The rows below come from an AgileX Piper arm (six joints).
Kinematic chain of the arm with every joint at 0, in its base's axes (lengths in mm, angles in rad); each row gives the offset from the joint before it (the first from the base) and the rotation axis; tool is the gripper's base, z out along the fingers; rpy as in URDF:
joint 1: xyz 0 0 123 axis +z
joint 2: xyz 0 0 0 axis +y
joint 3: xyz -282.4 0 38.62 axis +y
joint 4: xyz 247.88 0 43.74 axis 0.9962 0 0.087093
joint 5: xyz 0 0 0 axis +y
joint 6: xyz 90.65 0 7.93 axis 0.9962 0 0.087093
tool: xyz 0 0 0 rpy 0 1.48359 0
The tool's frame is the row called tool.
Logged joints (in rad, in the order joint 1, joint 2, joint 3, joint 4, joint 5, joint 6), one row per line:
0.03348 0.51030 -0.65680 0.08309 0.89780 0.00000
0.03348 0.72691 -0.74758 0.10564 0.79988 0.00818
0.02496 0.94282 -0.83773 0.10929 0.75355 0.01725
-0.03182 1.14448 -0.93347 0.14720 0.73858 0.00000
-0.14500 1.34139 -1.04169 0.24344 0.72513 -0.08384
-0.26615 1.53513 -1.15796 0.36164 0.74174 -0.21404
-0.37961 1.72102 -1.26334 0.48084 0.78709 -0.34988
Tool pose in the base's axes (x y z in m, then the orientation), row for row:
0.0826 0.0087 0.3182 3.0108 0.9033 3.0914
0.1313 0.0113 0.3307 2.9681 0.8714 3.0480
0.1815 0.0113 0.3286 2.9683 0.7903 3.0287
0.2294 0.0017 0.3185 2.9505 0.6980 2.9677
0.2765 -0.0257 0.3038 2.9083 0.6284 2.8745
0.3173 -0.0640 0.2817 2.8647 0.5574 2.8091
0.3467 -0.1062 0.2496 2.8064 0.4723 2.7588
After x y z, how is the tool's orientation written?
As angles about the fixed x, y, z axes (roll, pitch, yaw), in radians.
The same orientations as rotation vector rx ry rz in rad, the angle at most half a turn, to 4 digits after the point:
-0.0149 2.2342 0.1190
0.0143 2.2618 0.1471
0.0474 2.3408 0.1479
0.1264 2.4248 0.1550
0.2370 2.4744 0.1810
0.3204 2.5212 0.2287
0.3907 2.5729 0.3128

